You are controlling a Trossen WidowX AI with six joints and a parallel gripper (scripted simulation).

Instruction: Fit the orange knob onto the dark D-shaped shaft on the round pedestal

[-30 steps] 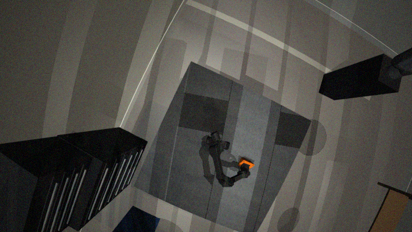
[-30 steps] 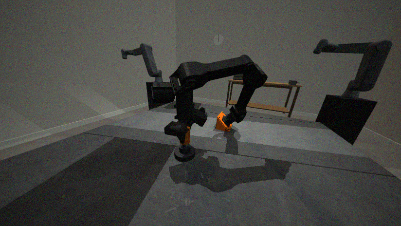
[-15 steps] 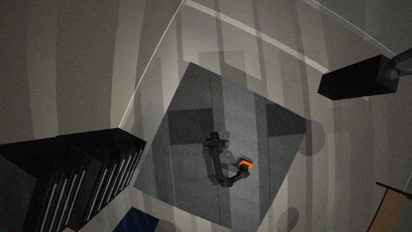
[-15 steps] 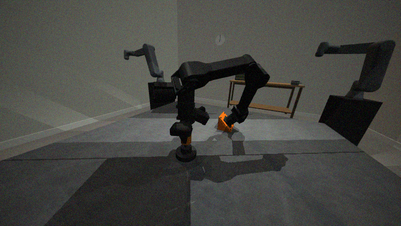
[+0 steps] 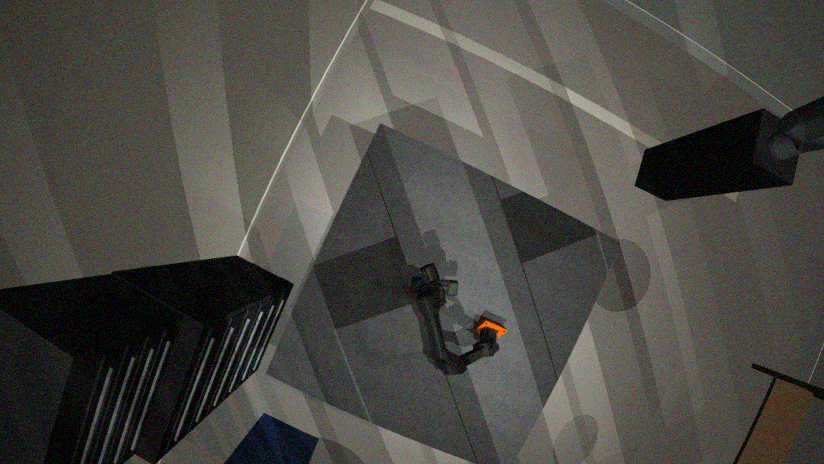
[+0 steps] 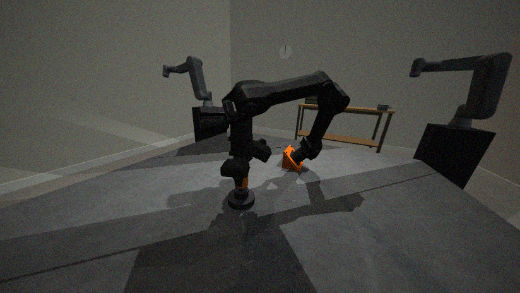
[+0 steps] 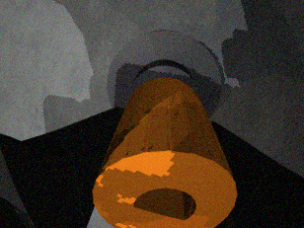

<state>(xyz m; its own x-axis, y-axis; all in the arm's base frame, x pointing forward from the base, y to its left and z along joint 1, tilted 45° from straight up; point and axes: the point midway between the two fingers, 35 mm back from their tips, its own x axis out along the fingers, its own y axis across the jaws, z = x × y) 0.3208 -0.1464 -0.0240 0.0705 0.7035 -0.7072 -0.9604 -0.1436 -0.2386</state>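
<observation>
Right now my gripper tip is 20 mm below the orange knob. From my gripper tip the other things lie so: dark pedestal (40 mm below).
</observation>
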